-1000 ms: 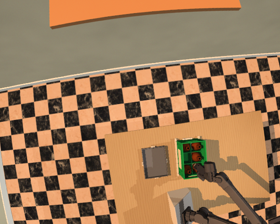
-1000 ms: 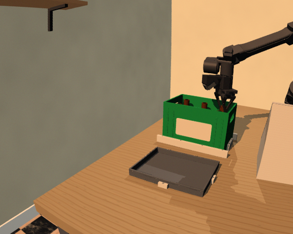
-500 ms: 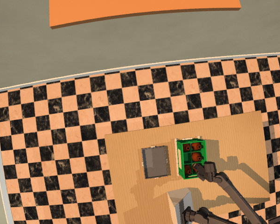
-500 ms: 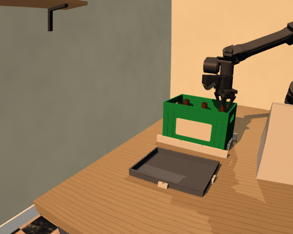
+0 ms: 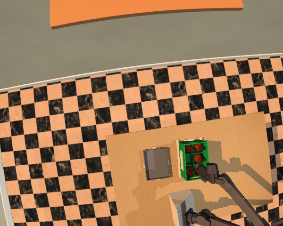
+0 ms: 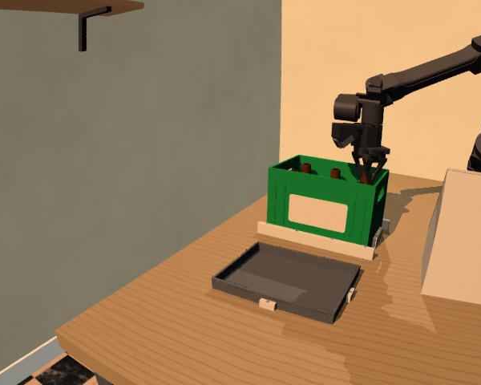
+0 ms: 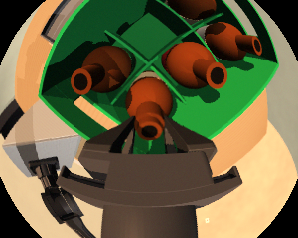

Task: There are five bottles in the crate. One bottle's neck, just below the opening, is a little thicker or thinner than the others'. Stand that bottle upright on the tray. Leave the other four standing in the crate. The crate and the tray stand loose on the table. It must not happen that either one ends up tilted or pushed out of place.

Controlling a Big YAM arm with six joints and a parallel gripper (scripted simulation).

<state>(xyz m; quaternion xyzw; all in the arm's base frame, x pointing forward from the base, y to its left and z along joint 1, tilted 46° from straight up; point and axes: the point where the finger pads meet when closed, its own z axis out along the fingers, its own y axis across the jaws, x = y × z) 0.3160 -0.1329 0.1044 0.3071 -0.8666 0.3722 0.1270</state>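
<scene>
Right now the green crate is 90 mm ahead of my hand, 30 mm to the left of it and 70 mm below it. Round my hand: dark grey tray (90 mm ahead, 320 mm to the left, 140 mm below).
</scene>
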